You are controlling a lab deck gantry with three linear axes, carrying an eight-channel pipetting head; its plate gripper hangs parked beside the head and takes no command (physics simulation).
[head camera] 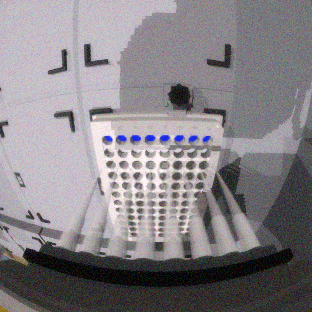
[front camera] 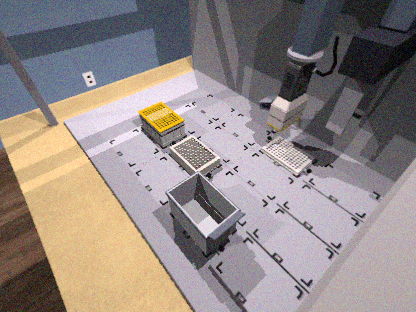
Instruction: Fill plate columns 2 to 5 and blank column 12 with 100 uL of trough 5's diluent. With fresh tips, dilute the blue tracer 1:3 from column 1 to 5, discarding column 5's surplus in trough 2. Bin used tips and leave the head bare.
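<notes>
The white well plate (front camera: 288, 155) (head camera: 150, 122) sits at the right of the deck in the front view. In the head view its far column of wells is blue; the other columns look grey, and clear liquid cannot be told. The pipetting head (front camera: 288, 111) hangs behind the plate in the front view. Pale tips (head camera: 145, 240) are on its channels, over the plate's near columns; their contents cannot be made out. The white trough block (front camera: 183, 161) stands mid-deck. The yellow tip rack (front camera: 172, 136) is behind it. The parked plate gripper (front camera: 347, 122) hangs right of the head, fingers apart and empty.
The open grey waste bin (front camera: 187, 225) stands in front of the trough block; its high walls hide part of its inside. A dark knob (head camera: 179, 94) is on the deck just beyond the plate. A slanted post (front camera: 30, 82) rises at the deck's left.
</notes>
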